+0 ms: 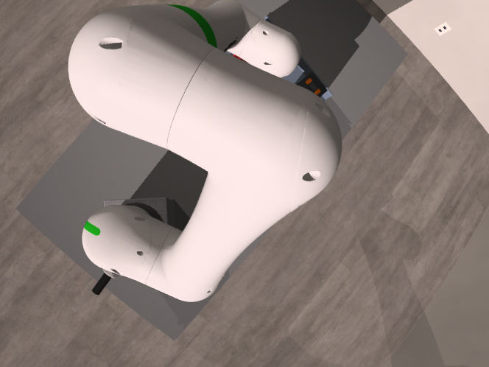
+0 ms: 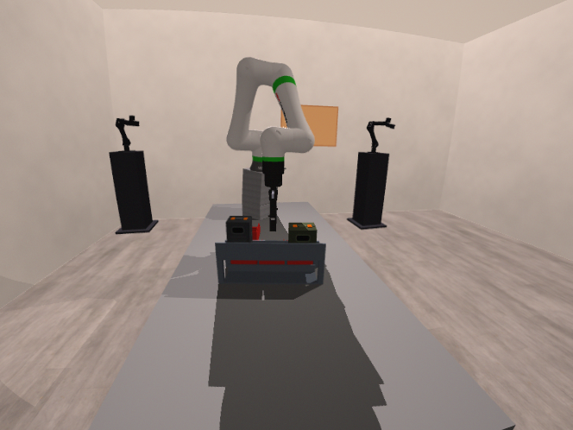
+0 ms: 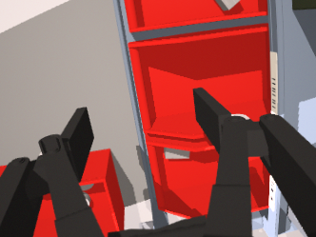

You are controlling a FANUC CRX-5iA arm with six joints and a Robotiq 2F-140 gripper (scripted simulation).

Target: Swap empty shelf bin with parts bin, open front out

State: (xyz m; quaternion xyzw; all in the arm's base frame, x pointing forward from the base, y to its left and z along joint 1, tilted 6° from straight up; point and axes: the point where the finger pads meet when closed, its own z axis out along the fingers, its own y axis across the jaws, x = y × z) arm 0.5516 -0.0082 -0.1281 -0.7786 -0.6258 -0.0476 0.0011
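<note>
Right now the grey shelf is 110 mm ahead of my hand, 20 mm to the right of it and 80 mm below it. Also, from my hand: grey disc 120 mm behind, 90 mm to the right, 130 mm below; then grey part 130 mm ahead, 60 mm to the left, 130 mm below.
</note>
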